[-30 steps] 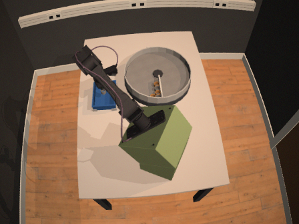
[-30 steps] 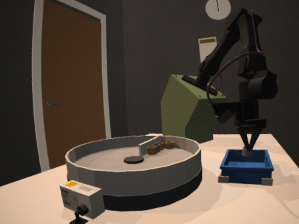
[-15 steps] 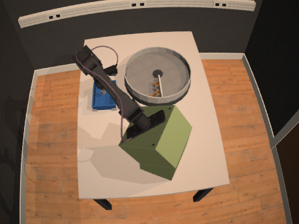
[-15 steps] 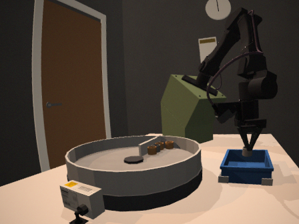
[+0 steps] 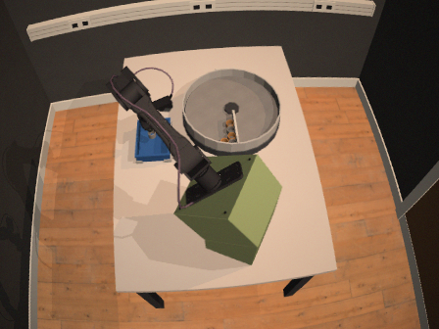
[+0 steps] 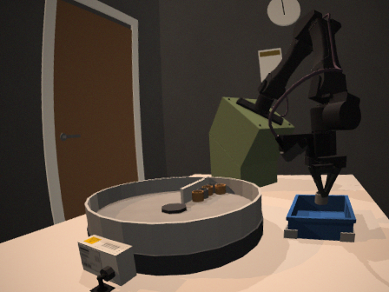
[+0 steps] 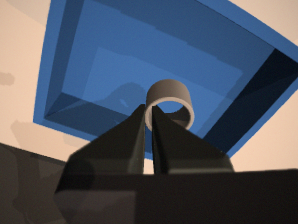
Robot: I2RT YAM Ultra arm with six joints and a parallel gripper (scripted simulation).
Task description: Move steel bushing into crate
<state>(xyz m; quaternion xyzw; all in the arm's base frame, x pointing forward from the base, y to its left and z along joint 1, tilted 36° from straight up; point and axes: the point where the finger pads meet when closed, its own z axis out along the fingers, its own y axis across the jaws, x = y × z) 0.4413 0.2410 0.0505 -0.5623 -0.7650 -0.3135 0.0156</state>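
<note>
Right now the blue crate is 60 mm below my hand, 10 mm to the right of it and 10 mm behind it. From my hand the other things lie so: grey round turntable 350 mm to the right, 100 mm ahead, 30 mm below.
</note>
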